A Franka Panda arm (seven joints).
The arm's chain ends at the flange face. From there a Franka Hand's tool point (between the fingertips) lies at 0.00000 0.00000 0.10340 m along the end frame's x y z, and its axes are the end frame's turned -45 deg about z.
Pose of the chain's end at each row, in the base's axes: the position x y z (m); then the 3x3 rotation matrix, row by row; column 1 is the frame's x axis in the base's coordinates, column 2 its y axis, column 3 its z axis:
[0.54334, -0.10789, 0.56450], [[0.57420, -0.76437, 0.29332], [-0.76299, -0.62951, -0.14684], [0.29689, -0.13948, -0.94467]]
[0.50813, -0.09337, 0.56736], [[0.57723, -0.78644, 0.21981], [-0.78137, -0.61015, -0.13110], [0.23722, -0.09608, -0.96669]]
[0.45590, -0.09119, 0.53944], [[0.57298, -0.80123, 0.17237], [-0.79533, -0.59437, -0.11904], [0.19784, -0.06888, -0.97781]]
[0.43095, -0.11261, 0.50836], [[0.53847, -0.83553, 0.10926], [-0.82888, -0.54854, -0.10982], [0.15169, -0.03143, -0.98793]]
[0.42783, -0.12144, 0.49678], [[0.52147, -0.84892, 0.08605], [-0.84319, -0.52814, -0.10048], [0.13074, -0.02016, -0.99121]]
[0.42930, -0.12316, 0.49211], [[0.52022, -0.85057, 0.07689], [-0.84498, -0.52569, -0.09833], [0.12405, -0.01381, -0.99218]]
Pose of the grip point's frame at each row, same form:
[0.57367, -0.12307, 0.46682], [[0.94651, -0.13447, 0.29332], [-0.09438, -0.98465, -0.14684], [0.30856, 0.11131, -0.94467]]
[0.53086, -0.10693, 0.46740], [[0.96426, -0.14793, 0.21981], [-0.12107, -0.98395, -0.13110], [0.23568, 0.09980, -0.96669]]
[0.47372, -0.10350, 0.43833], [[0.97171, -0.16140, 0.17237], [-0.14210, -0.98267, -0.11904], [0.18860, 0.09119, -0.97781]]
[0.44225, -0.12397, 0.40621], [[0.97156, -0.21005, 0.10926], [-0.19823, -0.97398, -0.10982], [0.12949, 0.08504, -0.98793]]
[0.43673, -0.13183, 0.39429], [[0.96901, -0.23154, 0.08605], [-0.22277, -0.96968, -0.10048], [0.10670, 0.07819, -0.99121]]
[0.43725, -0.13333, 0.38952], [[0.96929, -0.23359, 0.07689], [-0.22577, -0.96921, -0.09833], [0.09748, 0.07795, -0.99218]]

